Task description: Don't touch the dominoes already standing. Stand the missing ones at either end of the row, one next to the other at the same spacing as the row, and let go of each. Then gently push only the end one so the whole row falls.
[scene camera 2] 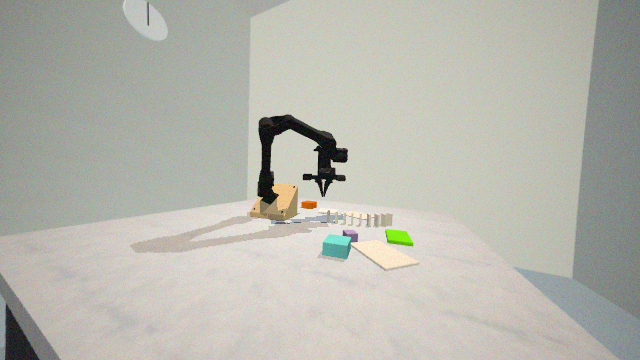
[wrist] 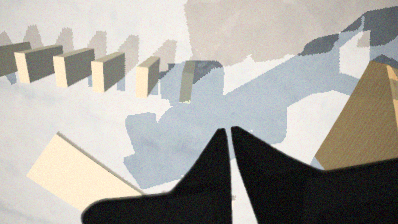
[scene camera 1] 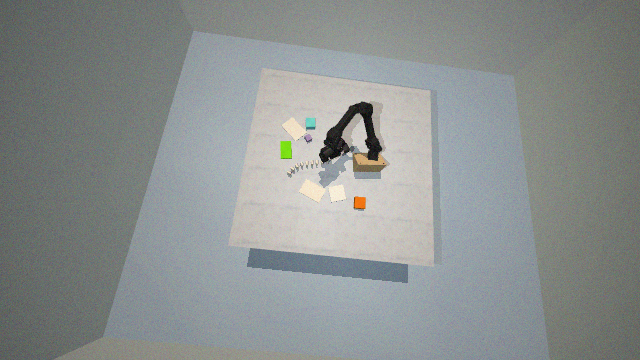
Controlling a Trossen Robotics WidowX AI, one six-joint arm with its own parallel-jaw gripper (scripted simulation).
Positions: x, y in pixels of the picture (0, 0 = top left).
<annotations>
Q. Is my gripper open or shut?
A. Shut.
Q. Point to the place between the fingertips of my gripper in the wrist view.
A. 228, 134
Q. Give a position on a domino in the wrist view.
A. At 147, 73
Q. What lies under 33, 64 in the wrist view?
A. A domino.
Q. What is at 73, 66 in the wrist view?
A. A domino.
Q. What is my gripper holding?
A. Nothing.
</annotations>
